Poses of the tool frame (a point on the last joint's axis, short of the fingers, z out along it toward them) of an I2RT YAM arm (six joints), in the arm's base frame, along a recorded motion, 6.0 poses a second.
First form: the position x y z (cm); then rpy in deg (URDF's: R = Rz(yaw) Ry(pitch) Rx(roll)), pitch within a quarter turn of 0, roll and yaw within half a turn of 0.
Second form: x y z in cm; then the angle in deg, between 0 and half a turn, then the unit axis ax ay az. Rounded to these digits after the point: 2 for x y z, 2 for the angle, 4 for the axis.
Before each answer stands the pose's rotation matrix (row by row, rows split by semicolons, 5 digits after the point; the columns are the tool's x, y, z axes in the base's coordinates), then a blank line. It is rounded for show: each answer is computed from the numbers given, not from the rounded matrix.
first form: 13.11 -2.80 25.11 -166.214 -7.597 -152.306
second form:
-0.87767 -0.47926 -0.00294; -0.46067 0.84529 -0.27067; 0.13220 -0.23620 -0.96267

13.11 -2.80 25.11 175.97 0.2449 -0.9605 0.1321
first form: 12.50 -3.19 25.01 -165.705 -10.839 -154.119
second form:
-0.88365 -0.46476 -0.05617; -0.42872 0.85158 -0.30169; 0.18805 -0.24251 -0.95175

12.50 -3.19 25.01 172.71 0.2331 -0.9620 0.1420
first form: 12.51 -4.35 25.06 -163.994 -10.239 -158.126
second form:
-0.91323 -0.40361 -0.05583; -0.36663 0.87377 -0.31954; 0.17775 -0.27135 -0.94593

12.51 -4.35 25.06 173.07 0.1997 -0.9678 0.1532
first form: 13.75 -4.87 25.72 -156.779 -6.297 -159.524
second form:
-0.93117 -0.36199 0.04350; -0.34770 0.84580 -0.40463; 0.10968 -0.39190 -0.91345

13.75 -4.87 25.72 178.03 0.1847 -0.9607 0.2073
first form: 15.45 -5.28 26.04 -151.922 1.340 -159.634
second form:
-0.93723 -0.29674 0.18314; -0.34792 0.83098 -0.43407; -0.02339 -0.47054 -0.88207

15.45 -5.28 26.04 173.80 -0.1690 0.9567 -0.2371
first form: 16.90 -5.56 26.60 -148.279 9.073 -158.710
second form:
-0.92010 -0.23160 0.31589; -0.35855 0.82267 -0.44120; -0.15769 -0.51920 -0.83998

16.90 -5.56 26.60 165.63 -0.1571 0.9539 -0.2557
